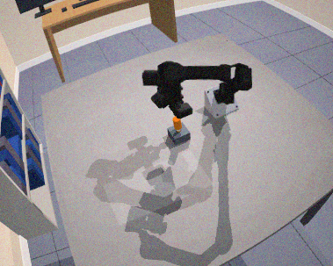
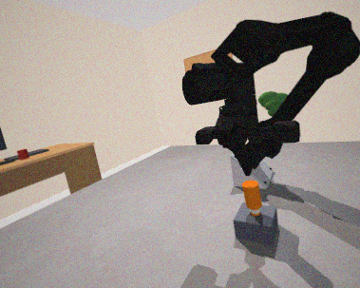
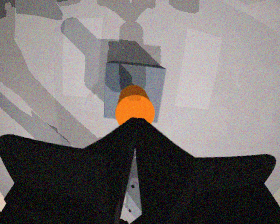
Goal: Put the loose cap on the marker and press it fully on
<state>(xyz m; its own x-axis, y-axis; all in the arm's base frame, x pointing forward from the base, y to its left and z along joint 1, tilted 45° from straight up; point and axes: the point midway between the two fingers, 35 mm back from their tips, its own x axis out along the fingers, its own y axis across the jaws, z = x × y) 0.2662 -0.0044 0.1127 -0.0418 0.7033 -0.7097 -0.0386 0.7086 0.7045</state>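
The orange cap lies 40 mm below my gripper tip.
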